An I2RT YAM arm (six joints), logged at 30 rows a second.
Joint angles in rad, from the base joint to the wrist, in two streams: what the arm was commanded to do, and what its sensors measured. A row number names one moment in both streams.
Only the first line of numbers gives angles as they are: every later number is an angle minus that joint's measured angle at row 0.
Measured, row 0: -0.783, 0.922, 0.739, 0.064, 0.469, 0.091
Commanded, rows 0 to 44: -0.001, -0.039, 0.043, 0.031, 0.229, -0.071; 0.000, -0.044, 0.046, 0.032, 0.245, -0.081; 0.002, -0.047, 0.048, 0.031, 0.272, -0.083; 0.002, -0.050, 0.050, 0.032, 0.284, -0.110; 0.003, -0.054, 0.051, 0.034, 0.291, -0.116; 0.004, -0.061, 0.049, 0.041, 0.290, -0.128; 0.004, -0.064, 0.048, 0.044, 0.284, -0.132; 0.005, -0.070, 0.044, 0.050, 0.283, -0.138; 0.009, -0.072, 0.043, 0.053, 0.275, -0.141; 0.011, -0.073, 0.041, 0.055, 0.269, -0.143; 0.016, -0.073, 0.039, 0.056, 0.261, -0.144; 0.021, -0.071, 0.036, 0.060, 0.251, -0.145; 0.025, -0.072, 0.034, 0.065, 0.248, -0.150; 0.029, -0.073, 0.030, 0.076, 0.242, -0.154; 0.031, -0.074, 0.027, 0.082, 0.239, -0.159; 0.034, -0.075, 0.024, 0.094, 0.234, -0.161; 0.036, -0.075, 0.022, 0.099, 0.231, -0.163; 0.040, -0.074, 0.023, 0.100, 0.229, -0.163; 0.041, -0.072, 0.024, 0.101, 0.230, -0.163; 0.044, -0.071, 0.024, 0.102, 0.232, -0.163; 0.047, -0.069, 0.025, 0.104, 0.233, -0.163; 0.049, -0.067, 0.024, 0.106, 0.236, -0.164; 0.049, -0.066, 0.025, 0.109, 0.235, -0.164; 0.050, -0.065, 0.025, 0.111, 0.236, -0.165; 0.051, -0.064, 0.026, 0.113, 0.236, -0.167; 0.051, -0.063, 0.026, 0.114, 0.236, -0.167; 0.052, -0.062, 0.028, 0.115, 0.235, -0.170; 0.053, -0.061, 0.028, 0.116, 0.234, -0.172; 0.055, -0.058, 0.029, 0.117, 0.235, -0.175; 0.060, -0.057, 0.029, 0.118, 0.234, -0.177; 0.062, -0.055, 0.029, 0.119, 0.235, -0.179; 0.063, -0.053, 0.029, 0.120, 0.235, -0.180; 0.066, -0.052, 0.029, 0.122, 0.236, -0.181; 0.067, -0.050, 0.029, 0.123, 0.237, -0.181; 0.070, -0.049, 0.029, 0.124, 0.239, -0.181; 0.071, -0.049, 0.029, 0.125, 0.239, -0.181; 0.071, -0.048, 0.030, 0.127, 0.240, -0.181; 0.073, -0.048, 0.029, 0.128, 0.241, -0.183; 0.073, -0.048, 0.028, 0.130, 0.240, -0.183; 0.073, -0.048, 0.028, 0.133, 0.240, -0.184; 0.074, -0.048, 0.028, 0.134, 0.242, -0.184; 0.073, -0.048, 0.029, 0.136, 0.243, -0.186; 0.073, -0.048, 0.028, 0.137, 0.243, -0.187; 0.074, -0.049, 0.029, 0.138, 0.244, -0.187; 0.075, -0.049, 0.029, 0.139, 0.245, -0.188
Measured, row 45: 0.065, -0.041, 0.000, 0.041, 0.243, -0.169
